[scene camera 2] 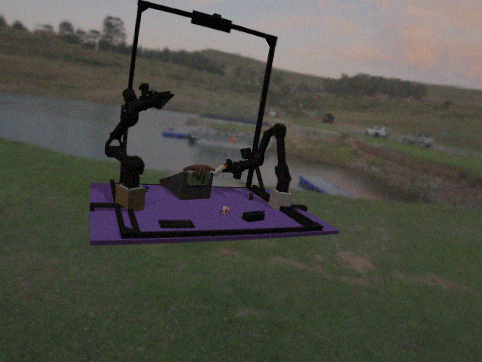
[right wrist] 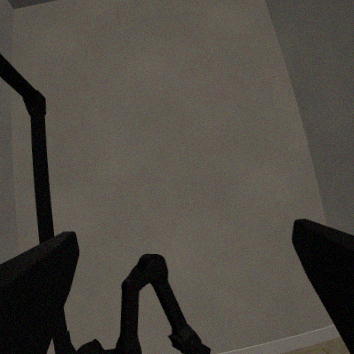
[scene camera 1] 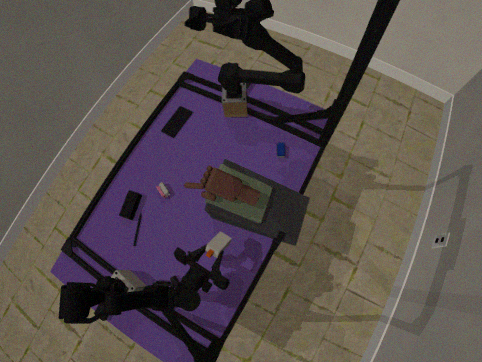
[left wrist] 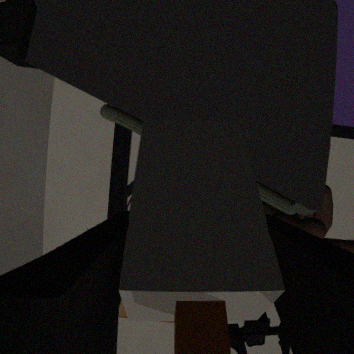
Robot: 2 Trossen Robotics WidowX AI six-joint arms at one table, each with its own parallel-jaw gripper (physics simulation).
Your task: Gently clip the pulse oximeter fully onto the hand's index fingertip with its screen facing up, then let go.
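Places are measured from the left arm's base along level axes (x back, y left, z down), in metres.
Pixels of known places: left gripper, fingertip midpoint: point(scene camera 2: 220, 170) point(scene camera 1: 216, 246) point(left wrist: 194, 223); right gripper, fingertip midpoint: point(scene camera 2: 171, 93) point(right wrist: 186, 236) point(scene camera 1: 198, 26); left arm's base, link origin: point(scene camera 2: 282, 190) point(scene camera 1: 117, 289); right arm's base, link origin: point(scene camera 2: 131, 185) point(scene camera 1: 234, 92).
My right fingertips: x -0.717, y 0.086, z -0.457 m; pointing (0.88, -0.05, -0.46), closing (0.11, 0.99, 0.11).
Note:
Ahead of a thing's pixels: the offset from my right fingertips to its middle.
A brown hand point(scene camera 1: 225, 184) point(scene camera 2: 199, 170) point(left wrist: 326, 205) rests palm down on the green pad of a dark grey sloped stand point(scene camera 1: 292, 210) point(scene camera 2: 192, 193) point(left wrist: 200, 45). Its index finger point(scene camera 1: 193, 185) sticks out to the left in scene camera 1. My left gripper point(scene camera 1: 212, 254) point(scene camera 2: 226, 166) point(left wrist: 194, 223) is shut on the pale oximeter @(dx +0.377, dy -0.280, dz +0.406 m) point(scene camera 1: 220, 243) point(scene camera 2: 218, 170) point(left wrist: 200, 255), which has an orange part. It holds it in the air, apart from the index finger, below the stand in scene camera 1. I cannot make out its screen. My right gripper point(scene camera 2: 169, 96) point(right wrist: 186, 236) is raised high, open and empty.
On the purple table lie a blue block @(dx -0.074, dy -0.234, dz +0.546 m) point(scene camera 1: 281, 149), a small pink-and-white item @(dx +0.338, dy +0.054, dz +0.546 m) point(scene camera 1: 163, 190) point(scene camera 2: 225, 210), a black box @(dx +0.468, dy +0.125, dz +0.545 m) point(scene camera 1: 130, 205) point(scene camera 2: 253, 216), a flat black slab @(dx +0.061, dy +0.226, dz +0.558 m) point(scene camera 1: 177, 122) point(scene camera 2: 176, 224) and a thin dark stick @(dx +0.522, dy +0.041, dz +0.558 m) point(scene camera 1: 137, 230). Black frame bars surround them.

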